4 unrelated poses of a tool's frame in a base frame.
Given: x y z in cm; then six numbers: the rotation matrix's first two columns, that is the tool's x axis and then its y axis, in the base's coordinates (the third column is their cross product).
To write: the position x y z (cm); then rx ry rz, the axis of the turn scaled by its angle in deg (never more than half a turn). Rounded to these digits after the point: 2 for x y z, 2 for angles.
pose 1, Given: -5.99 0.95 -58.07 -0.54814 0.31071 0.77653 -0.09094 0.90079 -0.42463
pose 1, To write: -5.99 0.95 -58.07 -9.03 -119.80 29.92
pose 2, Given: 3.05 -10.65 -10.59 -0.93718 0.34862 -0.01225 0.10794 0.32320 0.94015
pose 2, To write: 3.05 -10.65 -10.59 23.88 136.05 95.20
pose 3, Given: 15.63 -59.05 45.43 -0.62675 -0.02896 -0.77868 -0.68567 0.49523 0.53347
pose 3, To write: 15.63 -59.05 45.43 -33.59 115.27 65.89
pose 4, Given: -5.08 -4.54 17.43 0.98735 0.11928 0.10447 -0.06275 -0.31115 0.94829
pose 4, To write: -5.08 -4.54 17.43 107.64 2.34 10.36
